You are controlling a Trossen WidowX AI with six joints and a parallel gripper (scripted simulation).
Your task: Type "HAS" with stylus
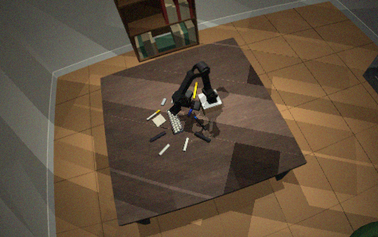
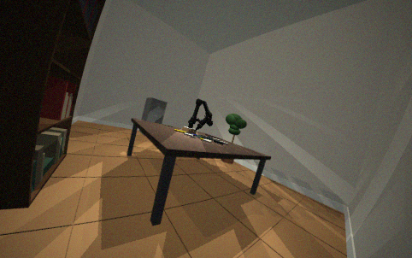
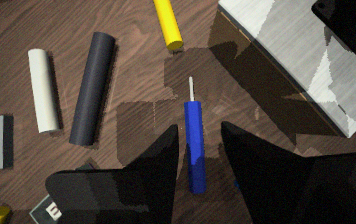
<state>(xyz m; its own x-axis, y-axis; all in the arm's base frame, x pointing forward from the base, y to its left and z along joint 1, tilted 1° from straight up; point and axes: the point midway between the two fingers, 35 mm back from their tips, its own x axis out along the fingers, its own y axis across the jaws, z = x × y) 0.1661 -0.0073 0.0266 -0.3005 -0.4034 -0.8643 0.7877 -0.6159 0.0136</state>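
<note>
My gripper tip is now 10 mm past the blue stylus, 10 mm to the left of it and 60 mm above it. From my gripper tip the other things lie so: yellow cylinder 80 mm behind, 150 mm to the right, 60 mm below; paper note 260 mm ahead, 10 mm to the left, 60 mm below; key 150 mm ahead, 20 mm to the left, 50 mm below.
</note>
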